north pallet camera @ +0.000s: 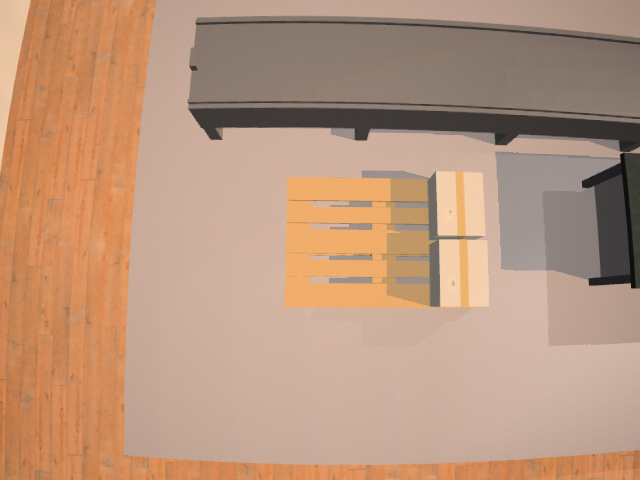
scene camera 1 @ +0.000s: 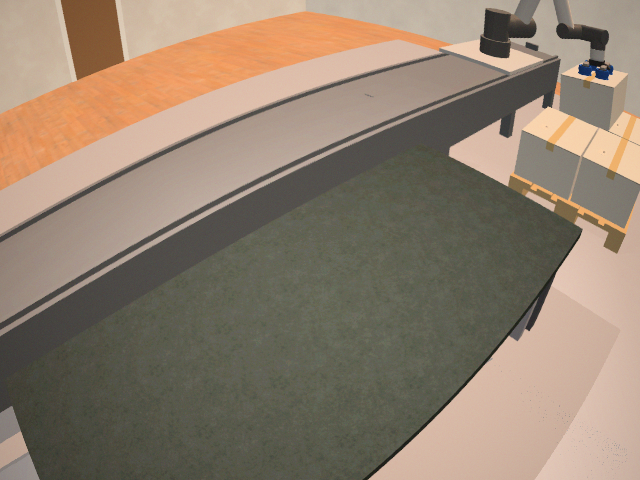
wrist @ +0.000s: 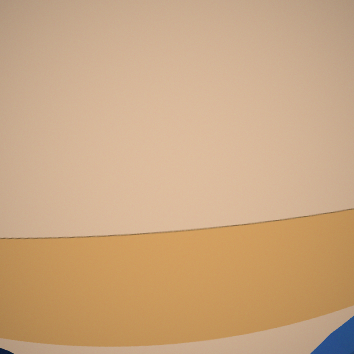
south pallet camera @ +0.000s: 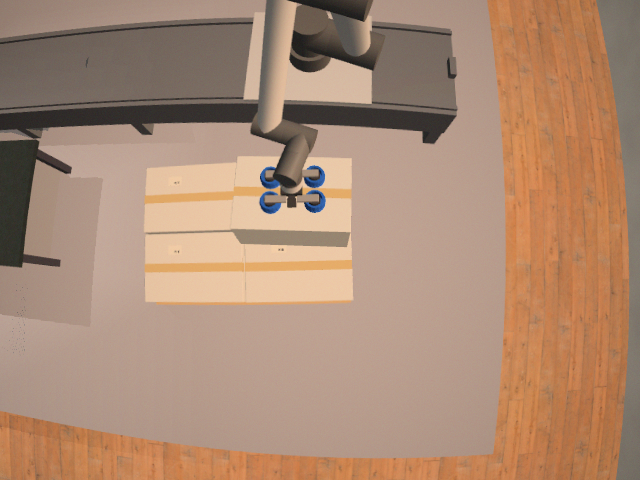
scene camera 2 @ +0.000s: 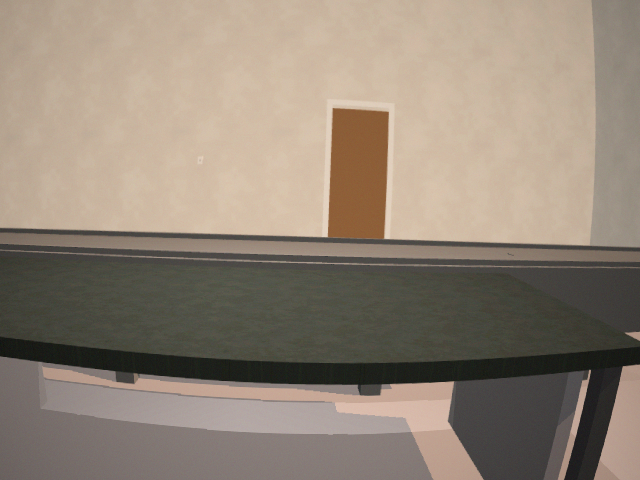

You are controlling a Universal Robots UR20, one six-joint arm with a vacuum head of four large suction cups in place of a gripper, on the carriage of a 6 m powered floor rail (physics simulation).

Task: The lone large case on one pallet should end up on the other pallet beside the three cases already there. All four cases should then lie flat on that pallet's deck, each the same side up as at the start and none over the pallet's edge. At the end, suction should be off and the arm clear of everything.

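Seen in the pictures: hand, its tool point: (wrist: pixel 179 249); arm's base, origin of its link: (scene camera 1: pixel 494 53) (south pallet camera: pixel 310 54).
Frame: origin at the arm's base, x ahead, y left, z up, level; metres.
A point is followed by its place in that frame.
My suction head (scene camera 1: pixel 596 70) (south pallet camera: pixel 292 189) {y -0.035, x 0.848, z 0.121 m} is on the large case (scene camera 1: pixel 585 105) {y -0.321, x 0.880, z -0.027 m} (south pallet camera: pixel 330 219) {y 0.151, x 0.977, z 0.161 m} (wrist: pixel 175 125) {y -0.032, x 0.894, z 0.149 m}, cups against its top. The case looks level, with its tape up, and is held raised over the back right part of the south pallet (scene camera 1: pixel 566 210) {y -0.920, x 1.059, z -0.472 m} (south pallet camera: pixel 206 303) {y -0.565, x 1.422, z -0.425 m}. In the south pallet camera it hides that corner and parts of its neighbours' tops. Three cases lie on this pallet: one back left (scene camera 1: pixel 550 157) {y -0.905, x 0.872, z -0.220 m} (south pallet camera: pixel 191 215) {y -0.610, x 0.937, z -0.133 m}, one front left (scene camera 1: pixel 605 191) {y -0.868, x 1.245, z -0.266 m} (south pallet camera: pixel 191 286) {y -0.580, x 1.326, z -0.133 m} and one front right (scene camera 1: pixel 631 125) {y 0.034, x 1.185, z -0.132 m} (south pallet camera: pixel 299 286) {y 0.009, x 1.290, z -0.133 m}. The height of the gap below the held case cannot be told exactly.
The north pallet (north pallet camera: pixel 336 241) {y -5.193, x 1.001, z -0.426 m} bears two smaller cases (north pallet camera: pixel 470 206) {y -4.421, x 0.814, z -0.215 m} (north pallet camera: pixel 475 273) {y -4.414, x 1.205, z -0.189 m} at its right end. The floor rail (scene camera 1: pixel 454 124) (north pallet camera: pixel 413 67) (south pallet camera: pixel 155 67) runs behind both pallets. A dark table (scene camera 1: pixel 310 310) {y -2.643, x 0.861, z -0.040 m} (scene camera 2: pixel 258 310) {y -2.500, x 0.991, z -0.040 m} (south pallet camera: pixel 15 206) {y -1.778, x 0.931, z -0.041 m} stands between them.
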